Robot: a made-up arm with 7 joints.
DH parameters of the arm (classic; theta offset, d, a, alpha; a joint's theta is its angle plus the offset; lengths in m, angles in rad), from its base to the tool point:
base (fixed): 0 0.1 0 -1.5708
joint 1: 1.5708 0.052 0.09 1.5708
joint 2: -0.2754 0 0.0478 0
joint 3: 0.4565 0 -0.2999 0
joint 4: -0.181 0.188 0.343 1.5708
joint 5: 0 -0.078 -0.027 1.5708
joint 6: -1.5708 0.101 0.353 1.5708
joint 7: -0.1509 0 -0.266 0
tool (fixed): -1.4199 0.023 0 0
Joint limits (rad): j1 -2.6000..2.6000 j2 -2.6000..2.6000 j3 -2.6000..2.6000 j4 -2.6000..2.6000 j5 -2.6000..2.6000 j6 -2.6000..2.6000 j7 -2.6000..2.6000
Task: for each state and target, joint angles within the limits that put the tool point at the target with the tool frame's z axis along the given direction. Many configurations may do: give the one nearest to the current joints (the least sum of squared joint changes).
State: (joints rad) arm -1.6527 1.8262 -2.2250 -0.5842 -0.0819 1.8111 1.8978
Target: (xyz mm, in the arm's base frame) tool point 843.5 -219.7 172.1 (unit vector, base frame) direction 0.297 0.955 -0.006
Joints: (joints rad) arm -1.1715 2.4889 -1.5079 -0.8782 0.2870 1.9696 2.6000
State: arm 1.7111 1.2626 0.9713 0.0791 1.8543 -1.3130 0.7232
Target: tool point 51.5 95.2 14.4 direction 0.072 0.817 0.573
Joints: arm 1.4384 1.7400 1.2381 -0.1199 2.1554 -0.8375 0.5137
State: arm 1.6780 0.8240 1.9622 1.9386 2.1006 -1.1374 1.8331
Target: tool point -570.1 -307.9 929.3 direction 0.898 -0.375 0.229
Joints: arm 2.4221 0.7325 1.9624 2.1246 1.9486 -0.4750 2.4652
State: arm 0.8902 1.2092 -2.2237 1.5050 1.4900 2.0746 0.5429
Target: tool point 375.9 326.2 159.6 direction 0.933 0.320 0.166
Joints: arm 0.6530 1.8790 -1.6621 1.6356 0.9061 2.5203 0.6988
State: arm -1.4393 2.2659 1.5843 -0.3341 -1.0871 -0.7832 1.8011
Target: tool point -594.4 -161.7 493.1 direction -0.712 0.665 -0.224
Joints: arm -2.1994 2.6000 1.8639 -0.5866 -1.8890 -1.3180 2.4143
